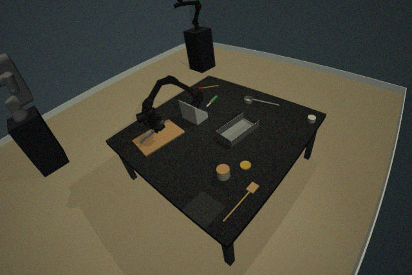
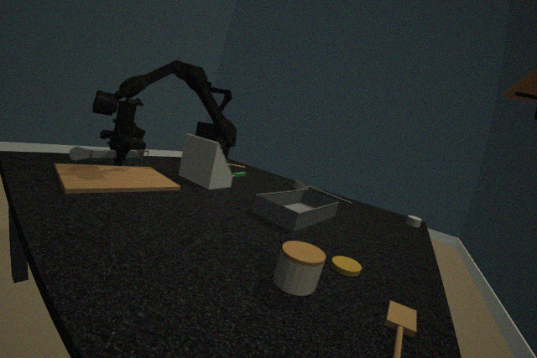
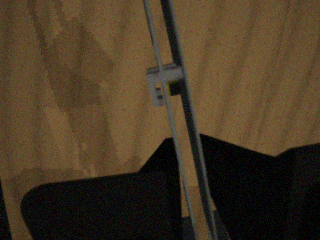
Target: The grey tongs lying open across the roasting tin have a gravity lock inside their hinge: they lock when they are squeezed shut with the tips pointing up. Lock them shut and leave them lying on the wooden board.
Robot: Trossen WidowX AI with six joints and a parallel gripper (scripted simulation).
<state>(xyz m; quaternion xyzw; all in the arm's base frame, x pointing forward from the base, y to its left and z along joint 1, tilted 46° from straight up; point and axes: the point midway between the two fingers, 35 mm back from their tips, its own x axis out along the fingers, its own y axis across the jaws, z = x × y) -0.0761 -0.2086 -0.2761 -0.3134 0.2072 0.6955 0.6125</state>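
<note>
Right now the wooden board is 4 cm below my gripper tip. The rest, counted from my gripper tip: yellow disc (70 cm ahead, 21 cm to the left, 4 cm below); roasting tin (45 cm ahead, 43 cm to the left, 2 cm below).
</note>
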